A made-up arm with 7 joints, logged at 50 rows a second.
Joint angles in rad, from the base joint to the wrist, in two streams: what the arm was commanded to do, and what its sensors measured. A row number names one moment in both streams.
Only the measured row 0 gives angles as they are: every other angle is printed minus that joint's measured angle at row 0.
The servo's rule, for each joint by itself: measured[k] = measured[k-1] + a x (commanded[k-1-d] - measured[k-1]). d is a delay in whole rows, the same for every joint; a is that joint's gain. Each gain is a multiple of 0.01, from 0.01 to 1. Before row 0 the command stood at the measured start. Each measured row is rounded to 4 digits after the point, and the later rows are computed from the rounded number. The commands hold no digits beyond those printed.
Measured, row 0:
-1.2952, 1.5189, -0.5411, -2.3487, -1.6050, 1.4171, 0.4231
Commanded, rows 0 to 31:
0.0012, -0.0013, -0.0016, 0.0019, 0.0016, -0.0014, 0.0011
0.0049, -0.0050, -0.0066, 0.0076, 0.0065, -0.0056, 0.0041
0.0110, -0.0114, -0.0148, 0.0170, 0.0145, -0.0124, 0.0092
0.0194, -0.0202, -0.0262, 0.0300, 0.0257, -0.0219, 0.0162
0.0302, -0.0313, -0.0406, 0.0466, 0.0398, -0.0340, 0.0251
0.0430, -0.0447, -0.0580, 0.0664, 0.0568, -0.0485, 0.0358
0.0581, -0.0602, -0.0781, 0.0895, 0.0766, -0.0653, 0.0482
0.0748, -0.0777, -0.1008, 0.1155, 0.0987, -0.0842, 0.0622
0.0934, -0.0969, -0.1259, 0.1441, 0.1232, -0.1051, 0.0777
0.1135, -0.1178, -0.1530, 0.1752, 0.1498, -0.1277, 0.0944
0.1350, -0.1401, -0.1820, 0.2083, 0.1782, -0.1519, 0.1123
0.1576, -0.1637, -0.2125, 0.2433, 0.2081, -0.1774, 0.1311
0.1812, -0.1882, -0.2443, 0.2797, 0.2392, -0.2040, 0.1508
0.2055, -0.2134, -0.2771, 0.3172, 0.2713, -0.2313, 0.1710
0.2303, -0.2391, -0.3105, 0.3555, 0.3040, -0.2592, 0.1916
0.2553, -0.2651, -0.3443, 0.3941, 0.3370, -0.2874, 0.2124
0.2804, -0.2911, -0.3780, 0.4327, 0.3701, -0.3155, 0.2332
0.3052, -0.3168, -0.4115, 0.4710, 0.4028, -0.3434, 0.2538
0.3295, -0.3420, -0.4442, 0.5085, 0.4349, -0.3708, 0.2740
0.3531, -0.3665, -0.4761, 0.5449, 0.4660, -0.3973, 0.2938
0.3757, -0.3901, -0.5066, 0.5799, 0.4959, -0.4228, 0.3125
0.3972, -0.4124, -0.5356, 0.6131, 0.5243, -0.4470, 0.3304
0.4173, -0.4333, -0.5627, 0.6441, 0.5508, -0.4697, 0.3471
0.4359, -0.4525, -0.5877, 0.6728, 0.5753, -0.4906, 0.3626
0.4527, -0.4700, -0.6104, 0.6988, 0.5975, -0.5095, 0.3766
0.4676, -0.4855, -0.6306, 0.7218, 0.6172, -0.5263, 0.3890
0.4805, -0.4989, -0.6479, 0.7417, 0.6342, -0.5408, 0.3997
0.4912, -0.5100, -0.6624, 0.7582, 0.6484, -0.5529, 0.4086
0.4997, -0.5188, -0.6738, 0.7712, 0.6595, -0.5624, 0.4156
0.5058, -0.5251, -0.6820, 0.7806, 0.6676, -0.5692, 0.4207
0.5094, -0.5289, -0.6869, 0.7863, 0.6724, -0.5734, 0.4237
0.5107, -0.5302, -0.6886, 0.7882, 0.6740, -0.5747, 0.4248
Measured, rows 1 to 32:
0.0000, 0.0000, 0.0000, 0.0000, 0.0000, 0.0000, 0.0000
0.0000, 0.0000, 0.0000, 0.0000, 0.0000, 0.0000, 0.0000
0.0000, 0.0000, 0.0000, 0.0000, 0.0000, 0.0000, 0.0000
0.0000, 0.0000, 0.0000, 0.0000, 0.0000, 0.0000, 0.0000
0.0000, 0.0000, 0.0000, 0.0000, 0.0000, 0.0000, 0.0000
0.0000, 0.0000, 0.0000, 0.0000, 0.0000, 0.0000, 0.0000
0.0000, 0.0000, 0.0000, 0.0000, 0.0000, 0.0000, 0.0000
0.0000, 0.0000, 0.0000, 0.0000, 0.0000, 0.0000, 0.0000
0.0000, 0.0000, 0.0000, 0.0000, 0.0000, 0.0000, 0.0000
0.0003, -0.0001, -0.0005, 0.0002, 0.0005, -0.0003, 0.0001
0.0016, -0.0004, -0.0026, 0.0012, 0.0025, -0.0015, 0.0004
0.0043, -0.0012, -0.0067, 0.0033, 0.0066, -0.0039, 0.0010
0.0087, -0.0025, -0.0133, 0.0068, 0.0131, -0.0079, 0.0021
0.0149, -0.0045, -0.0226, 0.0120, 0.0222, -0.0136, 0.0037
0.0230, -0.0073, -0.0346, 0.0191, 0.0340, -0.0213, 0.0059
0.0332, -0.0110, -0.0494, 0.0283, 0.0485, -0.0310, 0.0089
0.0453, -0.0157, -0.0669, 0.0396, 0.0656, -0.0427, 0.0126
0.0592, -0.0214, -0.0870, 0.0532, 0.0852, -0.0564, 0.0172
0.0749, -0.0281, -0.1094, 0.0691, 0.1072, -0.0721, 0.0226
0.0923, -0.0359, -0.1341, 0.0872, 0.1313, -0.0897, 0.0289
0.1112, -0.0448, -0.1608, 0.1075, 0.1574, -0.1090, 0.0361
0.1315, -0.0548, -0.1892, 0.1299, 0.1852, -0.1299, 0.0441
0.1530, -0.0659, -0.2191, 0.1542, 0.2145, -0.1522, 0.0530
0.1754, -0.0780, -0.2502, 0.1804, 0.2449, -0.1757, 0.0627
0.1986, -0.0911, -0.2822, 0.2082, 0.2762, -0.2003, 0.0732
0.2223, -0.1051, -0.3148, 0.2374, 0.3081, -0.2256, 0.0844
0.2463, -0.1199, -0.3477, 0.2678, 0.3403, -0.2515, 0.0963
0.2704, -0.1354, -0.3805, 0.2991, 0.3725, -0.2777, 0.1087
0.2944, -0.1516, -0.4130, 0.3311, 0.4043, -0.3040, 0.1217
0.3180, -0.1683, -0.4448, 0.3634, 0.4354, -0.3301, 0.1351
0.3410, -0.1854, -0.4757, 0.3959, 0.4656, -0.3558, 0.1488
0.3631, -0.2028, -0.5053, 0.4282, 0.4946, -0.3809, 0.1627
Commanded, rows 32 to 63:
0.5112, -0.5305, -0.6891, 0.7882, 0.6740, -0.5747, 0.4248
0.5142, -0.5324, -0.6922, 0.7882, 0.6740, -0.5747, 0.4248
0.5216, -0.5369, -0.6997, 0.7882, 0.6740, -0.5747, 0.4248
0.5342, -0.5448, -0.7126, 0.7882, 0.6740, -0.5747, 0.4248
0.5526, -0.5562, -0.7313, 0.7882, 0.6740, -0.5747, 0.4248
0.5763, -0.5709, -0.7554, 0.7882, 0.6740, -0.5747, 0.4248
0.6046, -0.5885, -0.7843, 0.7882, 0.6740, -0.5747, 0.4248
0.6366, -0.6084, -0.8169, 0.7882, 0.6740, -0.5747, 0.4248
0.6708, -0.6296, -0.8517, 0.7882, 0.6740, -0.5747, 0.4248
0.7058, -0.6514, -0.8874, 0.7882, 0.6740, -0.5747, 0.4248
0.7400, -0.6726, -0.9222, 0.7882, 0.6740, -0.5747, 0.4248
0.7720, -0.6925, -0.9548, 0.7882, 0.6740, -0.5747, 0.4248
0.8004, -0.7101, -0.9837, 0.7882, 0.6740, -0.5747, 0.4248
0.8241, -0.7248, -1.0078, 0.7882, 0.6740, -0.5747, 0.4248
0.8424, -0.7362, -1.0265, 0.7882, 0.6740, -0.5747, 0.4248
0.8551, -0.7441, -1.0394, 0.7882, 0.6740, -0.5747, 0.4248
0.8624, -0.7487, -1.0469, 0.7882, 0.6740, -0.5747, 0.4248
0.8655, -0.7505, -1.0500, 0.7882, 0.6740, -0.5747, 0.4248
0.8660, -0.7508, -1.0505, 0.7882, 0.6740, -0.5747, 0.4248
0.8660, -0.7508, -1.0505, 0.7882, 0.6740, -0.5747, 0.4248
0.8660, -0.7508, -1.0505, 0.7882, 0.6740, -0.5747, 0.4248
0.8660, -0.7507, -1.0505, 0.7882, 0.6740, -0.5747, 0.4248
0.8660, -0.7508, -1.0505, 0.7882, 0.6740, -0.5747, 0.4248
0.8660, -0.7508, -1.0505, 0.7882, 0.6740, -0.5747, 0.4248
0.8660, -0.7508, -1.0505, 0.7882, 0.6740, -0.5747, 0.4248
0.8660, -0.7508, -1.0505, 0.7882, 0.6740, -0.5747, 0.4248
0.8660, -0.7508, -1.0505, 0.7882, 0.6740, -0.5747, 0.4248
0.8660, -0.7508, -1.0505, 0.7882, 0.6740, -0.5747, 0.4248
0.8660, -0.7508, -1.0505, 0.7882, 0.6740, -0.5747, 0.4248
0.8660, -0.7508, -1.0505, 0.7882, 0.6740, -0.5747, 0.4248
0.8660, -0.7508, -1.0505, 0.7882, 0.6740, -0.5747, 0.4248
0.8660, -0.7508, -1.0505, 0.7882, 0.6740, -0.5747, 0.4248
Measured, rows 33 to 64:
0.3842, -0.2203, -0.5333, 0.4600, 0.5220, -0.4050, 0.1767
0.4041, -0.2378, -0.5595, 0.4910, 0.5477, -0.4280, 0.1907
0.4225, -0.2551, -0.5837, 0.5210, 0.5713, -0.4496, 0.2046
0.4393, -0.2722, -0.6055, 0.5497, 0.5927, -0.4697, 0.2183
0.4544, -0.2888, -0.6248, 0.5768, 0.6116, -0.4880, 0.2316
0.4675, -0.3049, -0.6415, 0.6021, 0.6279, -0.5044, 0.2445
0.4786, -0.3203, -0.6553, 0.6253, 0.6414, -0.5187, 0.2568
0.4875, -0.3349, -0.6660, 0.6462, 0.6519, -0.5307, 0.2685
0.4942, -0.3486, -0.6737, 0.6647, 0.6594, -0.5404, 0.2794
0.4991, -0.3613, -0.6789, 0.6808, 0.6644, -0.5479, 0.2896
0.5035, -0.3733, -0.6834, 0.6948, 0.6677, -0.5538, 0.2991
0.5087, -0.3848, -0.6889, 0.7069, 0.6698, -0.5584, 0.3079
0.5161, -0.3960, -0.6970, 0.7175, 0.6712, -0.5620, 0.3161
0.5267, -0.4072, -0.7087, 0.7267, 0.6722, -0.5648, 0.3237
0.5411, -0.4187, -0.7246, 0.7347, 0.6728, -0.5670, 0.3308
0.5595, -0.4306, -0.7449, 0.7417, 0.6732, -0.5687, 0.3374
0.5819, -0.4430, -0.7694, 0.7477, 0.6735, -0.5700, 0.3435
0.6077, -0.4561, -0.7974, 0.7530, 0.6737, -0.5710, 0.3492
0.6361, -0.4698, -0.8280, 0.7576, 0.6738, -0.5718, 0.3545
0.6662, -0.4840, -0.8600, 0.7616, 0.6739, -0.5724, 0.3594
0.6969, -0.4986, -0.8922, 0.7651, 0.6739, -0.5729, 0.3640
0.7269, -0.5134, -0.9233, 0.7681, 0.6739, -0.5733, 0.3683
0.7551, -0.5282, -0.9520, 0.7707, 0.6739, -0.5736, 0.3723
0.7804, -0.5428, -0.9773, 0.7730, 0.6739, -0.5738, 0.3760
0.8021, -0.5569, -0.9984, 0.7750, 0.6739, -0.5740, 0.3794
0.8196, -0.5703, -1.0149, 0.7767, 0.6739, -0.5742, 0.3826
0.8329, -0.5829, -1.0268, 0.7782, 0.6739, -0.5743, 0.3856
0.8425, -0.5947, -1.0349, 0.7795, 0.6739, -0.5744, 0.3883
0.8493, -0.6056, -1.0402, 0.7806, 0.6739, -0.5745, 0.3909
0.8541, -0.6158, -1.0437, 0.7816, 0.6739, -0.5745, 0.3933
0.8576, -0.6252, -1.0460, 0.7825, 0.6739, -0.5745, 0.3955
0.8600, -0.6340, -1.0475, 0.7832, 0.6739, -0.5745, 0.3976

